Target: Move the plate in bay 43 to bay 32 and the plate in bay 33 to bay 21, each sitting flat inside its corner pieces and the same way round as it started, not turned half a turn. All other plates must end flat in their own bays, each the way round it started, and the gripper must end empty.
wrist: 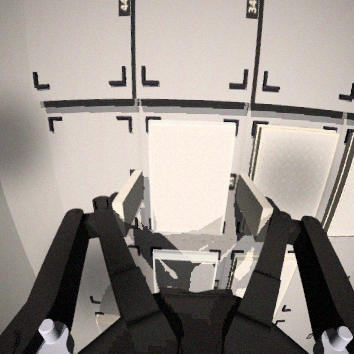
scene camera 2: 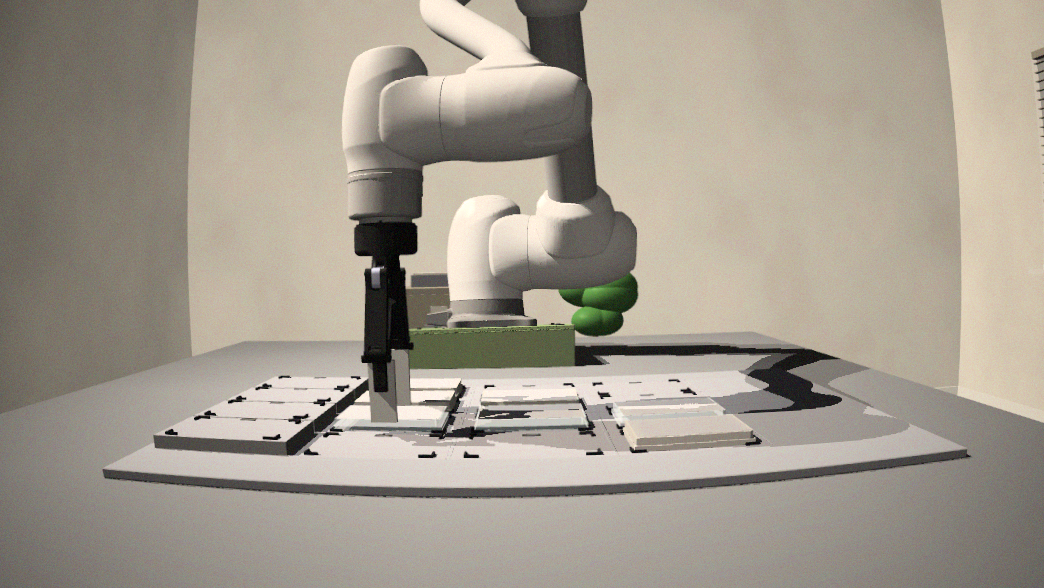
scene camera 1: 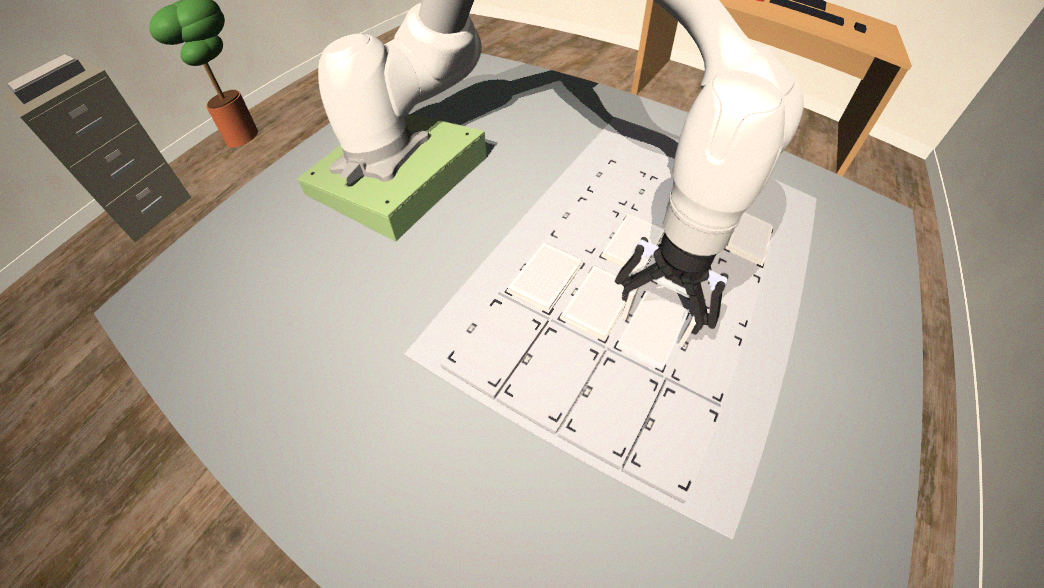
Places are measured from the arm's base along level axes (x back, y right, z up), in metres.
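Where they show: gripper, fingertip midpoint: [wrist: 189, 184] [scene camera 2: 392, 412] [scene camera 1: 654, 326]; arm's base at its link origin: [scene camera 2: 487, 326] [scene camera 1: 380, 153].
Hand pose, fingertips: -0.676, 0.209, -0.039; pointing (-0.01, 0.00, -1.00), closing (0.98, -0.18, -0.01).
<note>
Each offset is from my fingertips to the top centre of the thing, as dx, dy, dz. "*": to the spot under its first point.
The white plate in bay 33 {* +0.002, +0.025, +0.001} [scene camera 1: 650, 337] [scene camera 2: 427, 416] [wrist: 192, 160] lies flat inside its corner pieces. My gripper [scene camera 1: 656, 323] [wrist: 189, 184] is open and empty. Its two pale finger pads stand on either side of this plate, with a gap to each side, and their tips are low, near plate height. Bay 43 {* -0.097, +0.044, -0.014} [scene camera 1: 701, 368] [wrist: 90, 160], beside it, shows bare corner pieces. A plate in bay 32 {* -0.072, -0.156, -0.001} [scene camera 2: 533, 420] [wrist: 202, 274] lies flat, partly in shadow; my gripper hides much of it in scene camera 1. Bay 21 {* +0.062, -0.338, -0.014} [scene camera 1: 652, 198] shows bare corner pieces; the arm hides part of its surroundings.
Plates lie in bay 23 {* +0.112, -0.006, +0.001} [scene camera 1: 593, 303] [wrist: 295, 167], bay 13 {* +0.210, -0.031, +0.001} [scene camera 1: 544, 276] and bay 22 {* +0.092, -0.181, +0.001} [scene camera 1: 626, 237]. Another plate {-0.166, -0.303, +0.001} [scene camera 1: 750, 237] [scene camera 2: 690, 429] lies in bay 41, with a glassy plate {-0.061, -0.322, +0.001} [scene camera 2: 675, 409] beside it. A raised row of bays [scene camera 1: 485, 343] [scene camera 2: 233, 425] borders the row with bay 33.
</note>
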